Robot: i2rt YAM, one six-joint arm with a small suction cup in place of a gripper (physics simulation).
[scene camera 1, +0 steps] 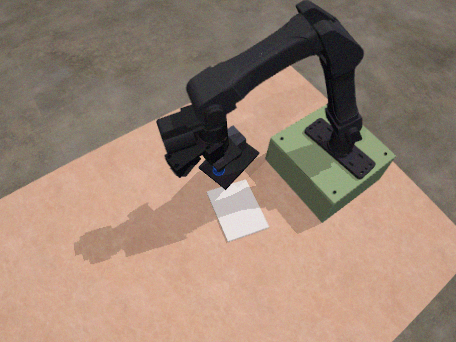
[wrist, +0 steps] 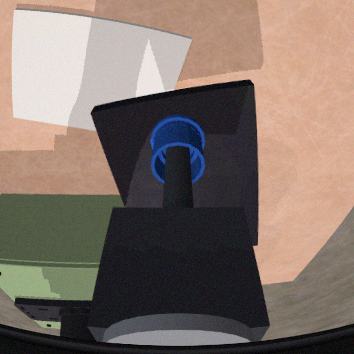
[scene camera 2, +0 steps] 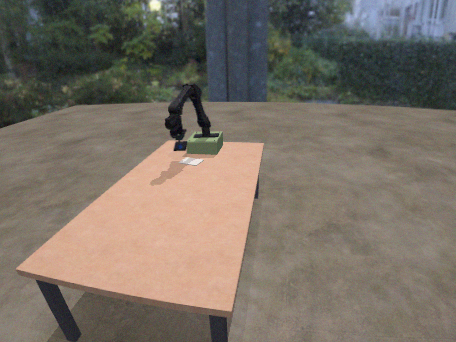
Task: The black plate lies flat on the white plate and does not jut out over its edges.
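Where they show: hand, tool point: [scene camera 1: 219, 172] [wrist: 177, 130] [scene camera 2: 180, 149]; arm's base, link origin: [scene camera 1: 339, 148] [wrist: 83, 308] [scene camera 2: 206, 136].
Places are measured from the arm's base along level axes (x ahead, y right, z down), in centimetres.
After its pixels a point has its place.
Note:
The black plate [scene camera 1: 239, 166] @(y 11.6, x 24.8, z -0.5 cm) [scene camera 2: 177, 148] @(y 15.7, x 30.0, z 0.2 cm) [wrist: 225, 110] @(y 16.7, x 30.7, z 0.3 cm) hangs from my suction gripper [scene camera 1: 219, 171] @(y 14.2, x 28.9, z 1.2 cm) [scene camera 2: 180, 146] [wrist: 177, 130], whose blue cup is on its upper face. My gripper is shut on the black plate, raised above the table. The white plate [scene camera 1: 245, 220] @(y 3.2, x 28.7, z 10.4 cm) [scene camera 2: 194, 162] @(y 3.9, x 30.9, z 10.4 cm) [wrist: 45, 65] @(y 3.3, x 30.1, z 10.4 cm) lies flat on the table, partly in shadow. In scene camera 1 the black plate shows behind the white plate's far edge and is turned relative to it. In the wrist view the black plate covers the white plate's lower right corner. The two plates are apart in height.
The green base block [scene camera 1: 300, 185] @(y 0.5, x 12.5, z 6.4 cm) [scene camera 2: 204, 146] @(y -0.4, x 12.7, z 4.5 cm) [wrist: 50, 225] @(y -0.9, x 12.7, z 6.1 cm) carries the arm and stands to the right of the plates in scene camera 1. The arm's shadow falls across the wooden table [scene camera 1: 150, 300] @(y 1.6, x 59.3, z 11.0 cm) [scene camera 2: 165, 240] @(y -2.0, x 118.0, z 11.0 cm) [wrist: 310, 125] @(y 29.0, x 21.4, z 11.0 cm). The table's edge runs behind the arm.

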